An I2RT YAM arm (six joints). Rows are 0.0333 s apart.
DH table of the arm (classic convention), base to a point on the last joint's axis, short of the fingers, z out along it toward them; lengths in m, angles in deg. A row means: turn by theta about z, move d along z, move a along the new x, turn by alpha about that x. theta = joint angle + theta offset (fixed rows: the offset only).
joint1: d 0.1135; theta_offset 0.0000; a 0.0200; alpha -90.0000
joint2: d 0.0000; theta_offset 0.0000; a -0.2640; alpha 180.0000
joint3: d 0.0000; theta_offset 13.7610; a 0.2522; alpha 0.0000
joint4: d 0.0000; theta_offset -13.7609; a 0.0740; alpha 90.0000
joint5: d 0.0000; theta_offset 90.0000; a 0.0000; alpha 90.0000
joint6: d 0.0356; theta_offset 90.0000; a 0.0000; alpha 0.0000
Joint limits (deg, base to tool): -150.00..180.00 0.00..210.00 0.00..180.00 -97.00..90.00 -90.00..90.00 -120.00..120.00
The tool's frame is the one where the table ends.
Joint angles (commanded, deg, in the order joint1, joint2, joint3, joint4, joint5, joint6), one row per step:
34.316 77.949 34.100 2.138 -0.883 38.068
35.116 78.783 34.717 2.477 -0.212 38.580
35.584 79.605 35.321 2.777 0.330 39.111
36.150 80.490 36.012 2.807 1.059 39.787
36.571 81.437 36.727 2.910 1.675 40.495
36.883 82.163 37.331 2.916 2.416 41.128
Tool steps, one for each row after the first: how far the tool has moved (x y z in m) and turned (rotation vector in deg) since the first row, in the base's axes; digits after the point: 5 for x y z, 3 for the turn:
0.00094 0.00467 0.00012 0.015 -0.132 -0.042
0.00258 0.00813 0.00012 0.093 -0.178 -0.332
0.00400 0.01193 -0.00014 0.018 -0.039 -0.759
0.00594 0.01541 -0.00051 0.046 0.121 -1.269
0.00761 0.01798 -0.00065 -0.029 0.181 -1.931

